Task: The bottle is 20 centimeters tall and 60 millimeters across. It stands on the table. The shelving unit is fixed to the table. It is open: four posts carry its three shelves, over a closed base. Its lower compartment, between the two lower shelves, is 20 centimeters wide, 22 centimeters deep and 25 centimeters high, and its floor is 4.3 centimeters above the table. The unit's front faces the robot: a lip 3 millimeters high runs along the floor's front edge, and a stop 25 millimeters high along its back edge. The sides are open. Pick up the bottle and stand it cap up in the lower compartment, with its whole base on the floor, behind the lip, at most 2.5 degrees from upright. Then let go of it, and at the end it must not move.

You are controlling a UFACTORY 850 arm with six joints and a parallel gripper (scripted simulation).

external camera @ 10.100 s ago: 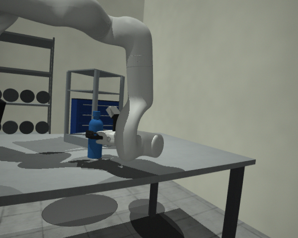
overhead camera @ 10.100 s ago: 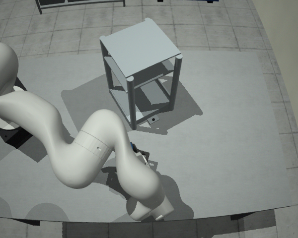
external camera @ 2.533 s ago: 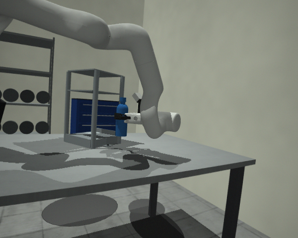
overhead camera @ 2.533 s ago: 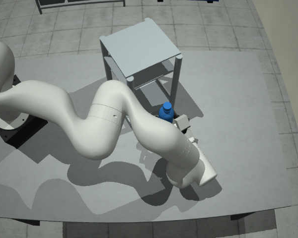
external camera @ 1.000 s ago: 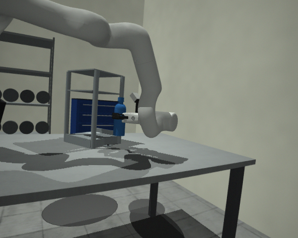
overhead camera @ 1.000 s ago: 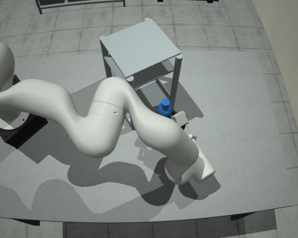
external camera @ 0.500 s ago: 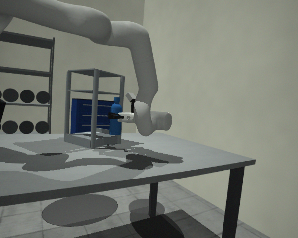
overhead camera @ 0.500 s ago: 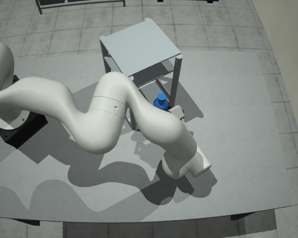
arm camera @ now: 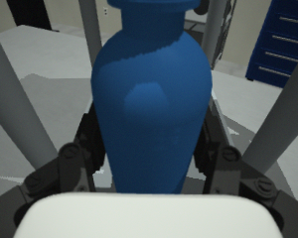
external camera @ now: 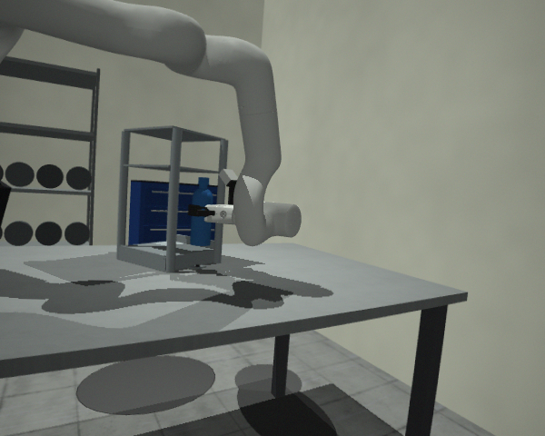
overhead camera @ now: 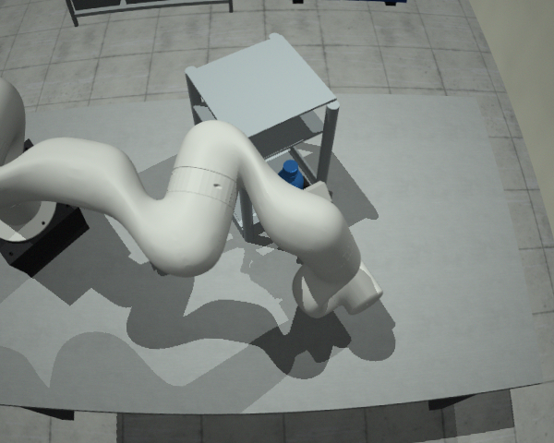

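The grey shelving unit is 40 mm behind my hand, 120 mm to the left of it and 30 mm above it. From my hand the other things lie so: blue bottle (30 mm above).
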